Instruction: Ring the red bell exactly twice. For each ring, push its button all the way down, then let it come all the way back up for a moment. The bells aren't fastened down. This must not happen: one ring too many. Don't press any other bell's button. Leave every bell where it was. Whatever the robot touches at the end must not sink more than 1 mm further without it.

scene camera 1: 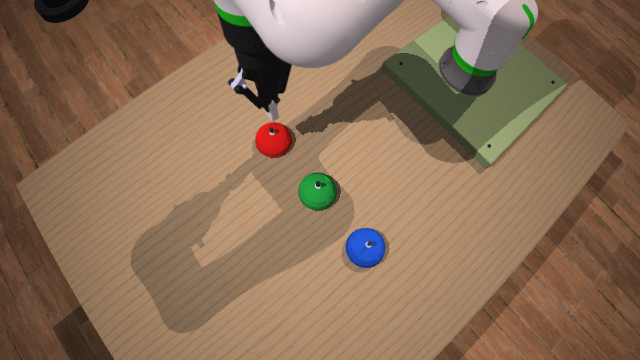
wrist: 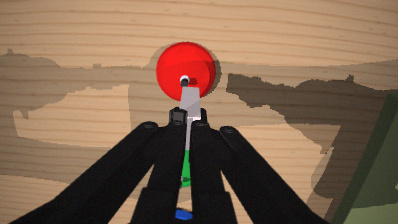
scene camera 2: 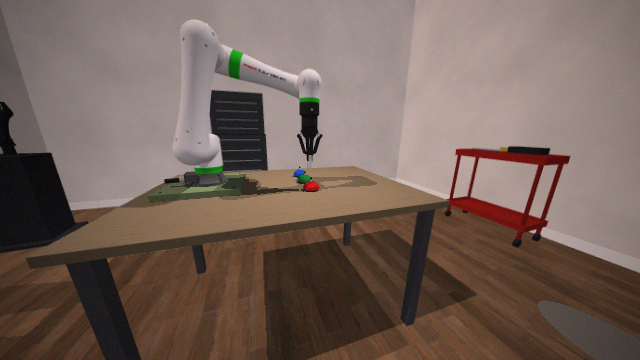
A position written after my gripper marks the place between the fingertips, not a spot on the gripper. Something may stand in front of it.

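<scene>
My gripper (scene camera 1: 272,115) is in sight, and the wrist view has it too (wrist: 190,100). I can see a red bell (scene camera 1: 271,145), which the wrist view shows as well (wrist: 188,60). There is a blue bell (scene camera 1: 360,250), and I also see a green bell (scene camera 1: 317,191).
</scene>
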